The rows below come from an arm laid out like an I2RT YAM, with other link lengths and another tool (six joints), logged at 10 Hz.
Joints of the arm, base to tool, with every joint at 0 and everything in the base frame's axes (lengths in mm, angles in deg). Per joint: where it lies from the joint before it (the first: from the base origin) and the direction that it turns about. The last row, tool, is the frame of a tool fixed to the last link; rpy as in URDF.
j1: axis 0 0 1 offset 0 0 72.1
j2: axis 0 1 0 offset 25 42.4 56.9
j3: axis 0 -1 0 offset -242.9 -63.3 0
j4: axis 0 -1 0 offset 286.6 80.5 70.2
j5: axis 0 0 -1 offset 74.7 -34.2 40.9
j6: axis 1 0 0 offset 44.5 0 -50.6
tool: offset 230 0 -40 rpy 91.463 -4.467 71.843
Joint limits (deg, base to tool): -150..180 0..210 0..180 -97..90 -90..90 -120..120
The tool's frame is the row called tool.
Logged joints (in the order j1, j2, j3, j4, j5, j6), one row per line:
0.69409, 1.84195, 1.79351, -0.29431, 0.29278, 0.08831
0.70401, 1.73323, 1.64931, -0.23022, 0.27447, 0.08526
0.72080, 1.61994, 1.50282, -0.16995, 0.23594, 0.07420
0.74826, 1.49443, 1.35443, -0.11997, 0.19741, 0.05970
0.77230, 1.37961, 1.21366, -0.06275, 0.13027, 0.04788
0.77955, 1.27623, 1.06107, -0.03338, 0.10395, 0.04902
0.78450, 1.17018, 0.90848, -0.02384, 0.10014, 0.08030
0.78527, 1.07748, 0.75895, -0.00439, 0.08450, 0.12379
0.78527, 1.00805, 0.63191, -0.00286, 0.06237, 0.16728
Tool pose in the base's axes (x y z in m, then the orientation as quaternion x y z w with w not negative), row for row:
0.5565, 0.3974, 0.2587, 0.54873, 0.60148, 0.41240, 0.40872
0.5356, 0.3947, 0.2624, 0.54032, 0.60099, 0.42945, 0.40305
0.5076, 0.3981, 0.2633, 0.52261, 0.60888, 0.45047, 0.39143
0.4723, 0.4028, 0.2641, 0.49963, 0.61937, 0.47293, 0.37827
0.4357, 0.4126, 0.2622, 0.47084, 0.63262, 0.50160, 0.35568
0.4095, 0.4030, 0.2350, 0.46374, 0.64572, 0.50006, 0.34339
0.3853, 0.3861, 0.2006, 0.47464, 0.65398, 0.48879, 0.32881
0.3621, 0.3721, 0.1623, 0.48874, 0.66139, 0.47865, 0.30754
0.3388, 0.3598, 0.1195, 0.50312, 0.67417, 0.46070, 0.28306
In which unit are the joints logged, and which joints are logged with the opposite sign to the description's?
The joints are logged in radians. Opposite sign: none.
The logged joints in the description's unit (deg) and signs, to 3 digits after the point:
39.768, 105.536, 102.761, -16.863, 16.775, 5.060
40.337, 99.307, 94.499, -13.191, 15.726, 4.885
41.299, 92.816, 86.105, -9.737, 13.518, 4.251
42.872, 85.625, 77.603, -6.874, 11.311, 3.421
44.250, 79.046, 69.538, -3.595, 7.464, 2.743
44.665, 73.123, 60.795, -1.913, 5.956, 2.809
44.949, 67.046, 52.052, -1.366, 5.738, 4.601
44.993, 61.735, 43.485, -0.252, 4.841, 7.093
44.993, 57.757, 36.206, -0.164, 3.574, 9.584

